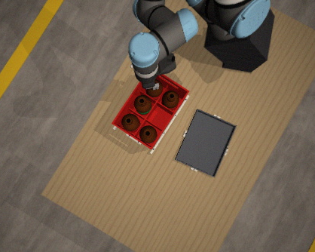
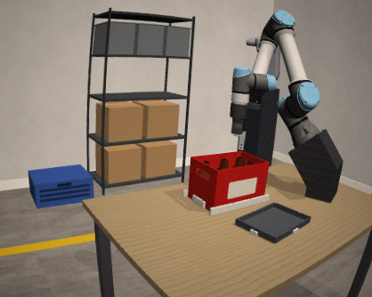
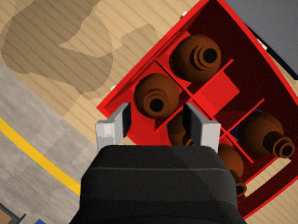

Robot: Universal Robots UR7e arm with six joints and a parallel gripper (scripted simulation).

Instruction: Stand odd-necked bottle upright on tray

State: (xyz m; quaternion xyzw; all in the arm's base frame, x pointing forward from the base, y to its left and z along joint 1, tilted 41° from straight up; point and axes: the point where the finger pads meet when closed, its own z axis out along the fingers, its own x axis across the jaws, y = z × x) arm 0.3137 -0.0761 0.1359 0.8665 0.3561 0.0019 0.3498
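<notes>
The red crate is 90 mm ahead of my hand, 30 mm to the left of it and 140 mm below it. From my hand the other things lie so: dark grey tray: 100 mm ahead, 310 mm to the left, 210 mm below.
</notes>
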